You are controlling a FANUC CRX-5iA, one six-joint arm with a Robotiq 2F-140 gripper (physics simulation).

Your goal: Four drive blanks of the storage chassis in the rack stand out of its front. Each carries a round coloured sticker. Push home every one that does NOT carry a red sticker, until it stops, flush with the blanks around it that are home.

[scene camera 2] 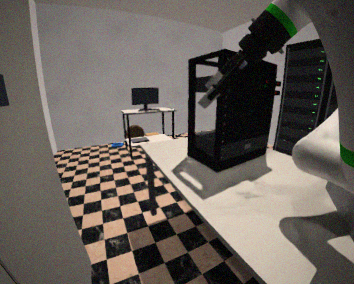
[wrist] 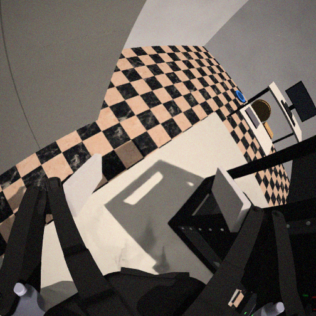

My gripper shows in scene camera 2 and in the wrist view. One and the same spot on my gripper: (wrist: 63, 199) is (scene camera 2: 218, 82).
